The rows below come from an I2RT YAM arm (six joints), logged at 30 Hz.
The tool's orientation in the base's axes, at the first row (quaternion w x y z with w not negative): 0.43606 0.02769 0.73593 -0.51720
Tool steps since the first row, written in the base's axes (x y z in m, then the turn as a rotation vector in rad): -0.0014 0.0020 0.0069 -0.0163 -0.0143 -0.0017; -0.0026 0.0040 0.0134 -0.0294 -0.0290 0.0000; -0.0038 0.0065 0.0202 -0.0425 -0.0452 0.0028; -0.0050 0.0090 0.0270 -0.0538 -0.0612 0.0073; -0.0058 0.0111 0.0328 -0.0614 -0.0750 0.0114; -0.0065 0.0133 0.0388 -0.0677 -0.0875 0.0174; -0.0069 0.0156 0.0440 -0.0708 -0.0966 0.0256; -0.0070 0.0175 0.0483 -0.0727 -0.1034 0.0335
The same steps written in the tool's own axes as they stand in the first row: -0.0046 -0.0048 -0.0030 0.0171 -0.0134 0.0014; -0.0090 -0.0093 -0.0059 0.0301 -0.0279 0.0047; -0.0139 -0.0137 -0.0091 0.0429 -0.0439 0.0092; -0.0187 -0.0182 -0.0124 0.0535 -0.0602 0.0145; -0.0230 -0.0219 -0.0151 0.0611 -0.0734 0.0203; -0.0275 -0.0256 -0.0177 0.0661 -0.0867 0.0257; -0.0316 -0.0286 -0.0202 0.0662 -0.0985 0.0303; -0.0352 -0.0309 -0.0221 0.0649 -0.1084 0.0338
